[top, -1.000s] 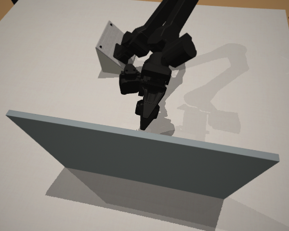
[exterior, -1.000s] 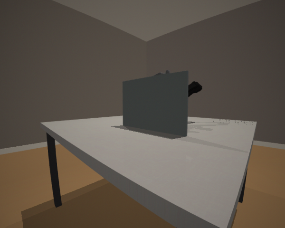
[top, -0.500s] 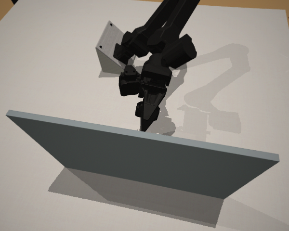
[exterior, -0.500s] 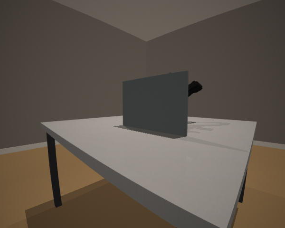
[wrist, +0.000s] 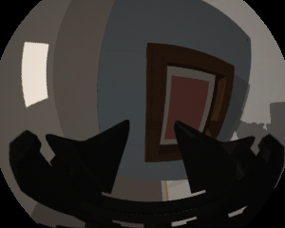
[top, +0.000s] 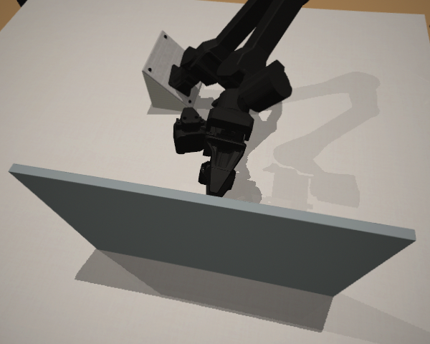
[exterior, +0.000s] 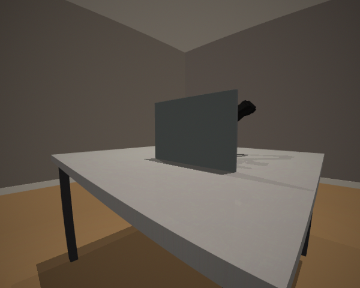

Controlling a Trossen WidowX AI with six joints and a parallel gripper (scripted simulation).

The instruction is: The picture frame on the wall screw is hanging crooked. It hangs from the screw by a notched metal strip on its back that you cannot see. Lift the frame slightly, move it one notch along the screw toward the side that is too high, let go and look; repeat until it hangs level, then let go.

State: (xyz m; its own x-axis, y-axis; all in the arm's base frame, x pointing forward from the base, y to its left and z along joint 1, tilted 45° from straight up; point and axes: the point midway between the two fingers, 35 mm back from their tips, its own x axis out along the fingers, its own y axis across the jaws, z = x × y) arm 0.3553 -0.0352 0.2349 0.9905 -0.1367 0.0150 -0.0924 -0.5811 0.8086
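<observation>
My gripper tip is 2 cm short of the picture frame, 2 cm to the left of it and 5 cm above it. Also, from my gripper tip: wall panel (3 cm ahead, 1 cm to the right, 6 cm below).
</observation>
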